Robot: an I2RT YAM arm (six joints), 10 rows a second.
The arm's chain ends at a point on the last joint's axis. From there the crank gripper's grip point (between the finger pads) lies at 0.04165 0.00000 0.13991 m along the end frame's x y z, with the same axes.
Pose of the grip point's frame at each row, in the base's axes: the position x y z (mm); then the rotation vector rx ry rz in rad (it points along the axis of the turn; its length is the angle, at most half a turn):
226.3 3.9 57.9 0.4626 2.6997 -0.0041
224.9 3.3 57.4 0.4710 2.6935 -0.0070
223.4 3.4 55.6 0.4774 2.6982 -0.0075
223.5 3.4 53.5 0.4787 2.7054 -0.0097
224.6 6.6 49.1 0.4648 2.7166 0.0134
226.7 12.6 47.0 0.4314 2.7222 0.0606
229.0 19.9 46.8 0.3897 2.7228 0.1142
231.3 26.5 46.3 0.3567 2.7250 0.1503
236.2 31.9 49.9 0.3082 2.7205 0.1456
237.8 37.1 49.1 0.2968 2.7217 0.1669
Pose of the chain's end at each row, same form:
208.4 0.3 202.7 0.4626 2.6997 -0.0041
206.3 0.0 202.2 0.4710 2.6935 -0.0070
205.6 0.0 200.4 0.4774 2.6982 -0.0075
206.8 0.0 198.5 0.4787 2.7054 -0.0097
208.8 0.8 194.1 0.4648 2.7166 0.0134
210.6 2.2 191.7 0.4314 2.7222 0.0606
211.9 4.5 191.0 0.3897 2.7228 0.1142
214.0 7.7 190.0 0.3567 2.7250 0.1503
217.9 14.1 193.6 0.3082 2.7205 0.1456
219.6 17.2 192.6 0.2968 2.7217 0.1669

